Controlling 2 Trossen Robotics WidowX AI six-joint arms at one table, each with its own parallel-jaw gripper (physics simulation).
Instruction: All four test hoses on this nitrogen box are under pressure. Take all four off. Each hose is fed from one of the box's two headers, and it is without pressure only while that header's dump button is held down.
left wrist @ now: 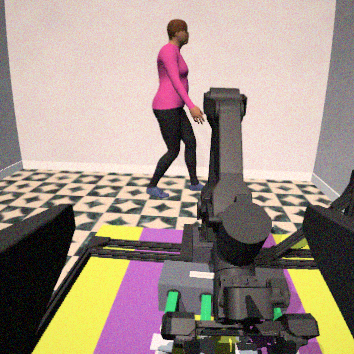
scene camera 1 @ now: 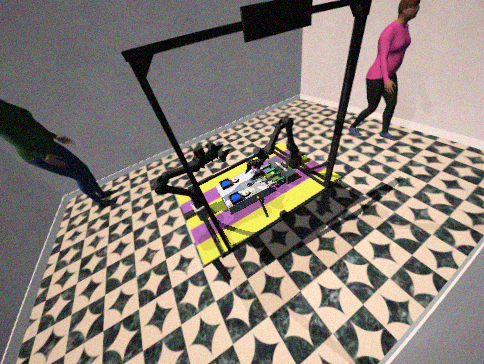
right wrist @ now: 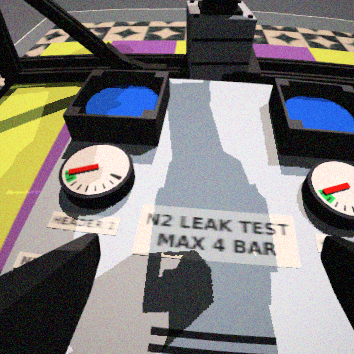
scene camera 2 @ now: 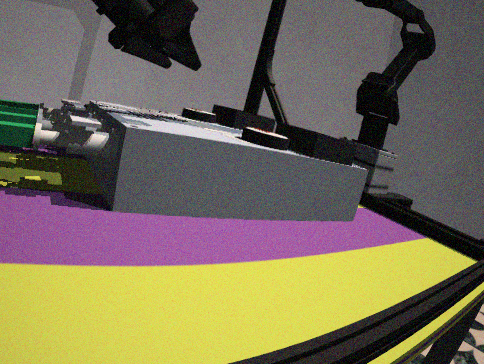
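Pixels of known places: left gripper, fingertip midpoint: [left wrist: 190,216] [scene camera 1: 226,146]; right gripper, fingertip midpoint: [scene camera 1: 248,176] [right wrist: 212,246] [scene camera 2: 182,67]; left arm's base, link origin: [scene camera 1: 198,204] [right wrist: 218,8] [scene camera 2: 369,146]; right arm's base, link origin: [left wrist: 210,235] [scene camera 1: 293,156].
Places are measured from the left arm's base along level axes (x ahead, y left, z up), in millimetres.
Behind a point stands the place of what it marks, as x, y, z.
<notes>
The grey nitrogen box [scene camera 1: 255,199] @[373, -197, -89] [scene camera 2: 235,177] @[422, 79, -66] lies on the striped table. Green hoses [scene camera 2: 17,124] @[645, 14, -46] [left wrist: 171,301] @[682, 3, -47] with white couplings stand at one end, partly hidden in the left wrist view. In the right wrist view, two blue dump buttons [right wrist: 122,102] @[244, -131, -15] [right wrist: 320,115] @[272, 58, -15] sit in black housings. Two gauges, header 2's [right wrist: 97,172] @[334, -142, -17] and another [right wrist: 336,189] @[360, 34, -16], have red needles at green marks. My right gripper [scene camera 2: 183,65] @[426, -72, 42] [right wrist: 211,246] @[426, -72, 42] is open above the box, between hoses and gauges. My left gripper [scene camera 1: 224,151] @[350, 0, 325] is open and raised, away from the buttons. Hose seating is unclear.
A grey block [left wrist: 182,280] @[728, -20, -31] stands at the hoses' far end. Black gantry posts [scene camera 1: 345,100] @[843, -485, 544] and table rails [scene camera 2: 440,305] @[392, 319, -96] surround the workspace. The left arm's base [right wrist: 220,47] @[50, -1, -46] stands beyond the button housings. Two people, in pink [scene camera 1: 387,55] and green [scene camera 1: 27,130], are on the floor beyond.
</notes>
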